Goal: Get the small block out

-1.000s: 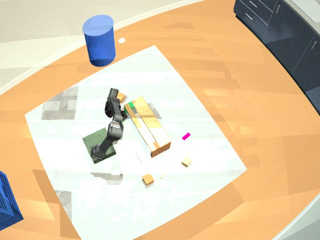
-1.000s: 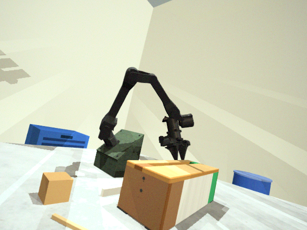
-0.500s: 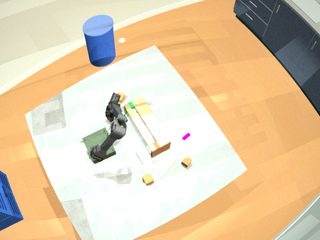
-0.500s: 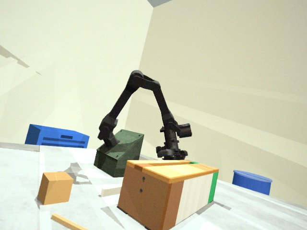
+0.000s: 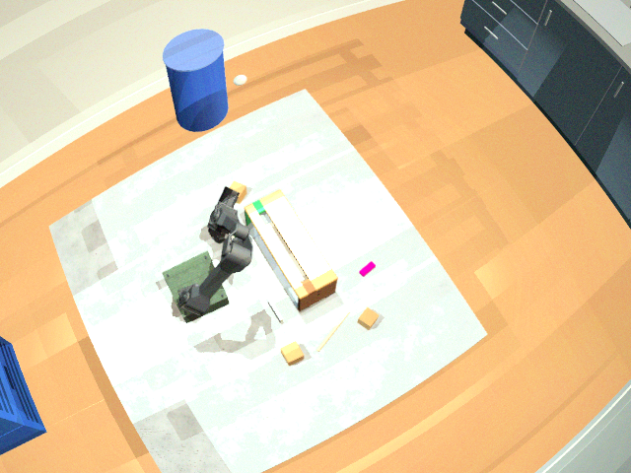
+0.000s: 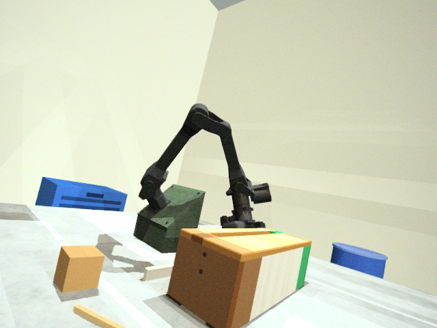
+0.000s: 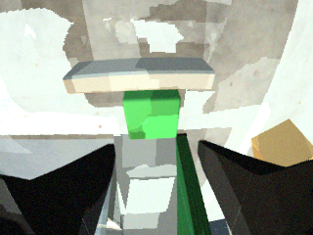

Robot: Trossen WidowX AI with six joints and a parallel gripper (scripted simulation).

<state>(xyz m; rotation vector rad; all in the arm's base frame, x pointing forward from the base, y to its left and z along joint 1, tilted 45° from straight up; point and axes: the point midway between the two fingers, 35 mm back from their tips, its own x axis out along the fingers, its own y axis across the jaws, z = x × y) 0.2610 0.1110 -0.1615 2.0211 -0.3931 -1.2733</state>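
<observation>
Now: the green block 20 mm below my gripper tip and 20 mm behind it. The rest, counted from my gripper tip: long tan box (150 mm to the right, 80 mm ahead, 20 mm above); thin stick (460 mm to the right, 140 mm ahead, 30 mm below).
</observation>
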